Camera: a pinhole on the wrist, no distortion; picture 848 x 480 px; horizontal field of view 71.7 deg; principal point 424.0 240.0 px. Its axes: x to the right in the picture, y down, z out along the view. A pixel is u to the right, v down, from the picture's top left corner.
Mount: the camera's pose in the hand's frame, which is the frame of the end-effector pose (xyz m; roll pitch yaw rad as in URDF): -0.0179 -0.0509 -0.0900 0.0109 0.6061 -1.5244
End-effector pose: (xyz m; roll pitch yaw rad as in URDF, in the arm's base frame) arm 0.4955 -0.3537 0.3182 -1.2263 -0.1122 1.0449
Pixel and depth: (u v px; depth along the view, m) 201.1 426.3 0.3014
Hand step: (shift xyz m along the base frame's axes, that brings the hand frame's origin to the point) -0.1177 0.1330 0.2005
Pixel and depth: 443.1 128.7 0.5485
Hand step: -0.2561 -0.0426 0.4621
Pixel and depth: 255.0 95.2 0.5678
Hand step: -0.4090 0.0085 0.3696
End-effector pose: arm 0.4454 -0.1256 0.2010 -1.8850 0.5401 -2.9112
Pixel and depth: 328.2 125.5 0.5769
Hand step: 0.1424 -0.4906 0.1986
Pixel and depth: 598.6 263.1 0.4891
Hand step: -0.1086 -0.3917 0.2973
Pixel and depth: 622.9 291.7 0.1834
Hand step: -0.0769 -0.1082 0.1593
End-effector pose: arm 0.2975 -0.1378 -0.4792 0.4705 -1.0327 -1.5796
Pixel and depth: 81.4 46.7 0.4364
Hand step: -0.2694 0.3650 0.0249
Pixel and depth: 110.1 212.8 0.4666
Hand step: -0.2950 0.3135 0.1369
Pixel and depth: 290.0 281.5 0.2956
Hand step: -0.2314 0.0827 0.0539
